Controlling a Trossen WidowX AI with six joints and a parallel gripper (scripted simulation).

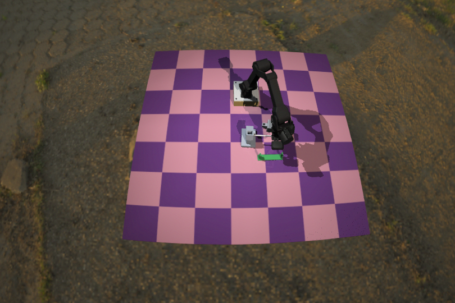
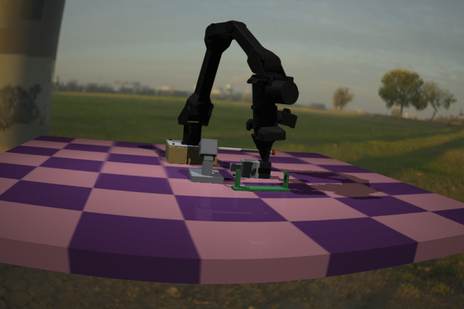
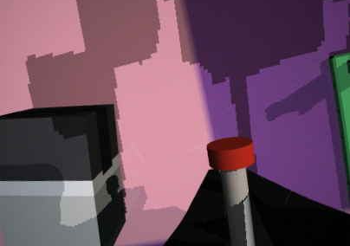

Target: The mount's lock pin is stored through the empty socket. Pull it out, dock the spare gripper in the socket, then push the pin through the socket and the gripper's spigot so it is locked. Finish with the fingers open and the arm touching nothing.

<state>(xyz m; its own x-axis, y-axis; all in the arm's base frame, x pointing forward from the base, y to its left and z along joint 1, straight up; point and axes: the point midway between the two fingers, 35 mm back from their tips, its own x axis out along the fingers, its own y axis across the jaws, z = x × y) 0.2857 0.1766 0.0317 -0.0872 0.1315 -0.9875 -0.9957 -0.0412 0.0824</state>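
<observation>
My gripper tip is now 9 cm short of the green rack, 3 cm above it and 2 cm to the left of it. From my gripper tip the other things lie so: spare gripper (9 cm behind, 3 cm below, 2 cm to the right); then grey mount (15 cm to the right).
</observation>
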